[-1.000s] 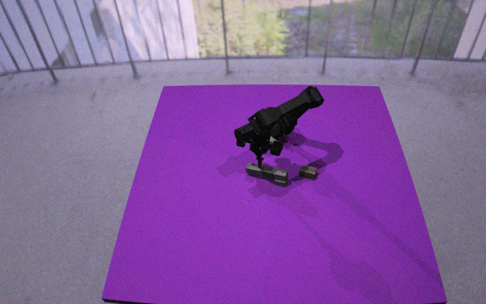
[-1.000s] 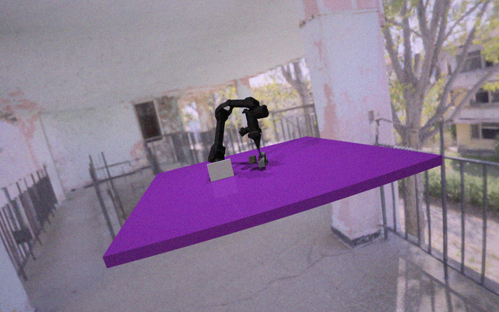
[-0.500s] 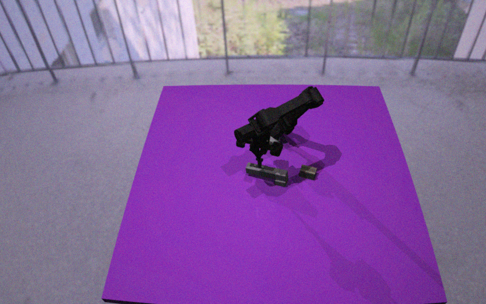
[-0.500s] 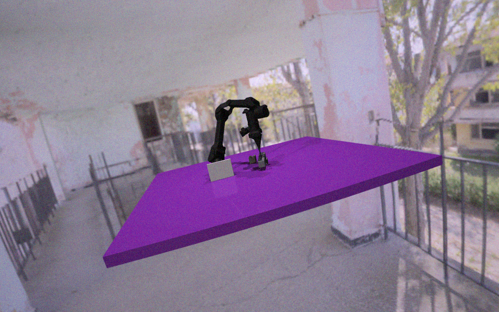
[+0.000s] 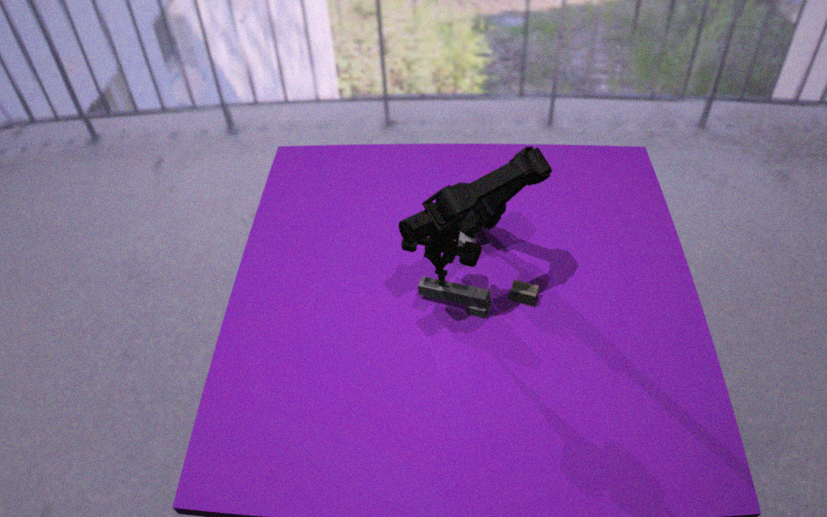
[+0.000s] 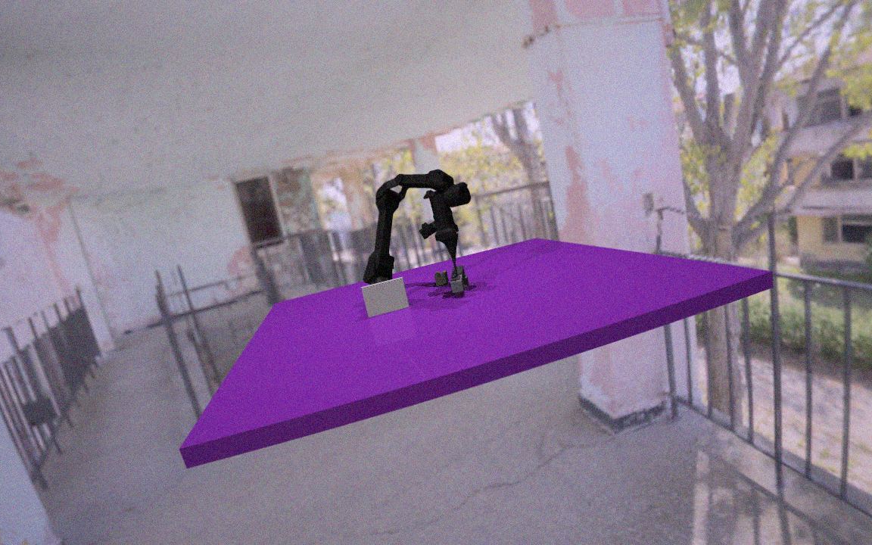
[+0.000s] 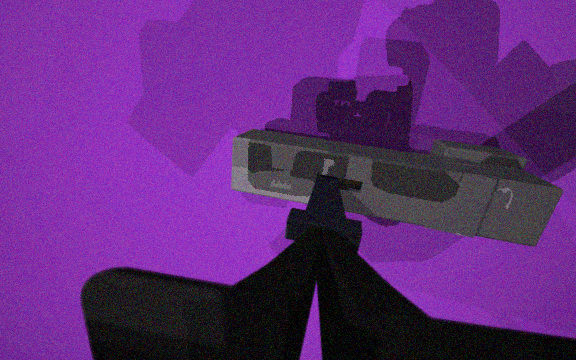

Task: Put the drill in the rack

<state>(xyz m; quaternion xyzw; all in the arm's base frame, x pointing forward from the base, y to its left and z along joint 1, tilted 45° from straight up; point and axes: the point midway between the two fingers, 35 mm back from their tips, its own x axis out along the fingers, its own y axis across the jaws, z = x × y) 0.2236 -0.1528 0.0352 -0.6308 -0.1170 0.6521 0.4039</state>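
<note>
Right now the dark key is 3 cm below my gripper tip. From my gripper tip the other things lie so: long grey block: 8 cm below, 4 cm to the left, 1 cm ahead; rack: 22 cm to the left, 10 cm below, 1 cm ahead.
</note>
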